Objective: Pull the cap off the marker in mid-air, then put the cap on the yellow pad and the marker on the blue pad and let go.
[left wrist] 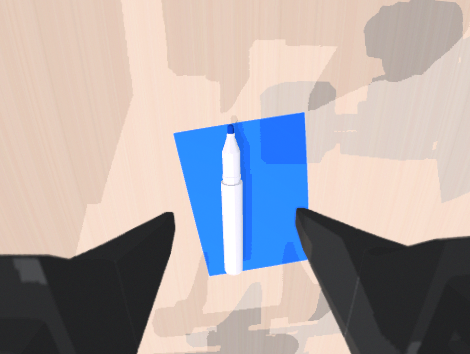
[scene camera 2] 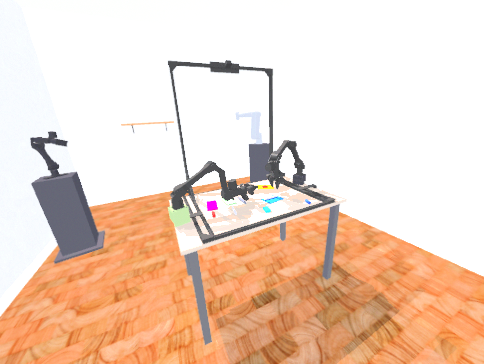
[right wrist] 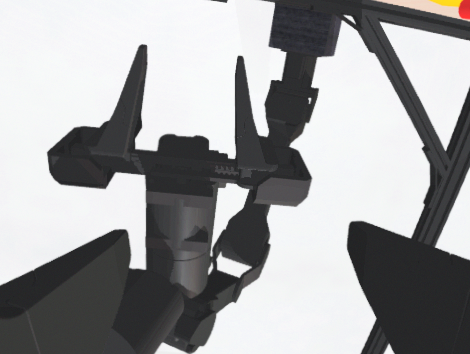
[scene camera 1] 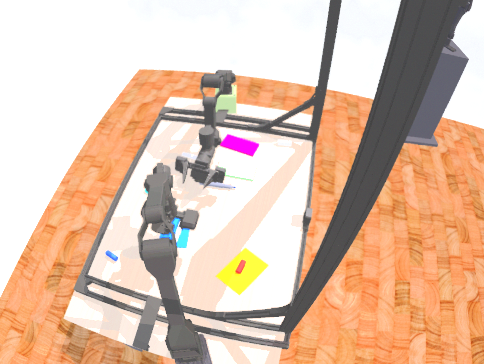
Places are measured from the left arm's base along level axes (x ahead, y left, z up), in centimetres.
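Pixels of known places: left gripper, fingertip midpoint: (left wrist: pixel 235 218) (scene camera 2: pixel 274 188) (right wrist: pixel 192 50); right gripper, fingertip midpoint: (scene camera 2: pixel 256 185) (right wrist: pixel 239 239) (scene camera 1: pixel 193 185); left arm's base, link origin: (scene camera 2: pixel 299 174) (right wrist: pixel 302 51) (scene camera 1: pixel 189 351); right arm's base, link origin: (scene camera 2: pixel 177 207) (scene camera 1: pixel 225 90).
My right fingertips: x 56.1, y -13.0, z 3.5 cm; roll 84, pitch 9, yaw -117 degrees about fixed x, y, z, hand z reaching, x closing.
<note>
For each thing: its top centre in the pictures, then the offset to it from my right fingertips.
- uncapped white marker, top centre: (left wrist: pixel 232 210) dy +8.3, dx -9.4, dz -10.4 cm
- blue pad, top centre: (left wrist: pixel 250 205) (scene camera 1: pixel 175 228) (scene camera 2: pixel 272 199) dy +9.7, dx -8.2, dz -12.2 cm
- small red cap-like piece, top centre: (scene camera 1: pixel 241 265) dy -9.5, dx -28.7, dz -10.4 cm
- yellow pad, top centre: (scene camera 1: pixel 242 270) dy -9.6, dx -30.0, dz -12.2 cm
- magenta pad, top centre: (scene camera 1: pixel 239 144) (scene camera 2: pixel 211 204) dy -23.4, dx +26.2, dz -11.4 cm
- thin green strip, top centre: (scene camera 1: pixel 236 169) dy -18.5, dx +12.7, dz -11.4 cm
- pale purple pen-like piece, top centre: (scene camera 1: pixel 217 183) dy -9.6, dx +7.0, dz -10.4 cm
- small blue cylinder, top centre: (scene camera 1: pixel 110 254) (scene camera 2: pixel 307 200) dy +35.4, dx -15.2, dz -10.2 cm
- cyan piece, top centre: (scene camera 2: pixel 266 208) dy +15.8, dx +10.8, dz -10.8 cm
The uncapped white marker (left wrist: pixel 232 220) with a blue tip lies on the blue pad (left wrist: pixel 280 190) (scene camera 1: pixel 183 240) (scene camera 2: pixel 272 200), its rear end at the pad's lower edge in the left wrist view. My left gripper (left wrist: pixel 235 218) (right wrist: pixel 192 50) is open above it, one finger on each side, with gaps between. A small red cap-like piece (scene camera 1: pixel 240 266) (right wrist: pixel 466 9) lies on the yellow pad (scene camera 1: pixel 230 275) (scene camera 2: pixel 260 187). My right gripper (scene camera 1: pixel 195 183) is open and empty, above the table on the far side of the blue pad in scene camera 1.
A magenta pad (scene camera 1: pixel 239 145) (scene camera 2: pixel 212 205), a thin green strip (scene camera 1: pixel 239 177) and a pale purple pen-like piece (scene camera 1: pixel 221 185) lie near the right arm. A small blue cylinder (scene camera 1: pixel 111 255) (scene camera 2: pixel 308 202) and a cyan piece (scene camera 2: pixel 267 210) also lie on the table. A dark frame (scene camera 1: pixel 309 185) borders it.
</note>
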